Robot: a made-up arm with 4 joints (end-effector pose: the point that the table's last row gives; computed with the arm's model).
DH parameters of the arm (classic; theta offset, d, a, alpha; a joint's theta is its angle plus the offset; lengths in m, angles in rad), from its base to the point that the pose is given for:
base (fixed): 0 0.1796 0 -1.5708
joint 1: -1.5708 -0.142 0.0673 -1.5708
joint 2: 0 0.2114 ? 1.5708
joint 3: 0 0.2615 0.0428 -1.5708
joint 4: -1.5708 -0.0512 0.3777 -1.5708
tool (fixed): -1.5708 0.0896 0 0
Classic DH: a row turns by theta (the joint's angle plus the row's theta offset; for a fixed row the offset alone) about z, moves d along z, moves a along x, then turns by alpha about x.
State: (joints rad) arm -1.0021 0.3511 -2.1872 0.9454
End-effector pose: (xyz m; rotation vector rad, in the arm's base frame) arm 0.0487 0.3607 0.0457 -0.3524 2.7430 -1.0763
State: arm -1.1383 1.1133 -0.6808 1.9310
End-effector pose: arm -0.1949 -0.2863 0.2058 -2.1007 0.8232 -1.8027
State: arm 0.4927 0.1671 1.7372 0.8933
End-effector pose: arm 0.5622 0.2943 -0.0579 0.6442 2.1280 -0.8806
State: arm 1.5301 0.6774 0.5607 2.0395
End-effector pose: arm 0.2799 -0.2878 -0.1578 -1.7467 -0.9262 2.4343
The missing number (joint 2, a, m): -0.0684
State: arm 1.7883 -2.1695 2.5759 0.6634
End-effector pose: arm -0.2524 -0.7011 -0.2153 -2.6785 0.7830 -1.3881
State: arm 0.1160 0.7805 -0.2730 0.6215
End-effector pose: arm 0.1408 0.0554 0.7691 1.3855 -0.1990 -0.1040
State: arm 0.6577 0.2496 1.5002 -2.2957
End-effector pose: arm -0.0417 -0.0568 0.2742 -1.0125 0.8314 2.1769
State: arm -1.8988 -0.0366 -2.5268 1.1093
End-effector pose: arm 0.3629 0.1911 0.3142 0.7984 1.6392 -1.0316
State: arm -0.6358 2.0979 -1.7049 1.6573
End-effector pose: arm -0.3160 -0.0617 0.2888 -1.6238 1.5946 -0.0999
